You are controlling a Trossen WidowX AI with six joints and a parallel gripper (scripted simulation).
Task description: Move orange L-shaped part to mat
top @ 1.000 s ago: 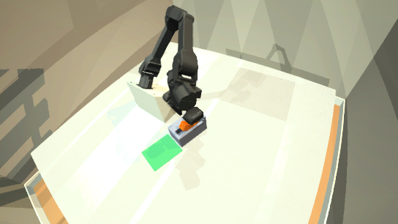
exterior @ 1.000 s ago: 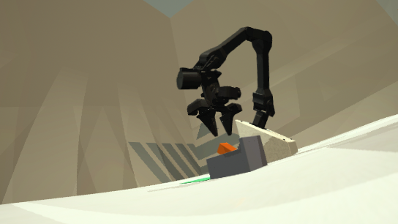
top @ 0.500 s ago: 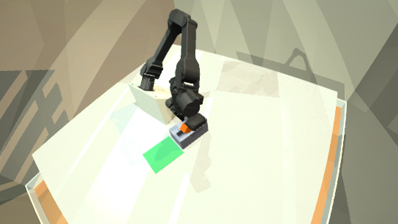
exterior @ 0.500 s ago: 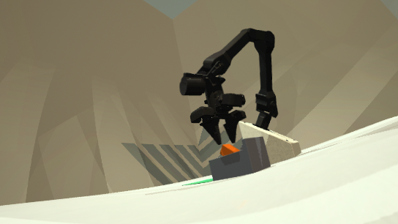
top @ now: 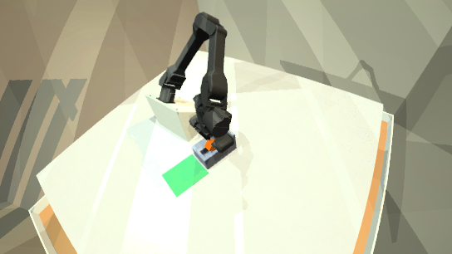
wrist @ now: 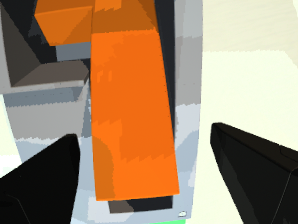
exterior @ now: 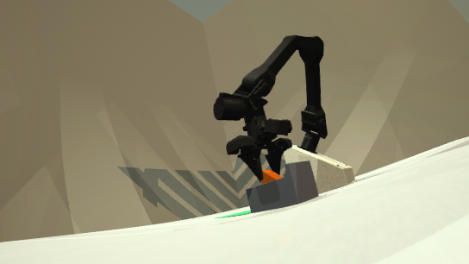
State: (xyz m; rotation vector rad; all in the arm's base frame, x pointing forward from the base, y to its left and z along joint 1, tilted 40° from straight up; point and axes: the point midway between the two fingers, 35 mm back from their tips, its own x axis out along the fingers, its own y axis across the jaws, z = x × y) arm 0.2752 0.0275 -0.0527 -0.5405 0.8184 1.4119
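Right now the orange L-shaped part is 4 cm to the left of my gripper tip, 3 cm below it and 1 cm behind it. Also, from my gripper tip: green mat 14 cm to the right, 9 cm below, 4 cm behind.
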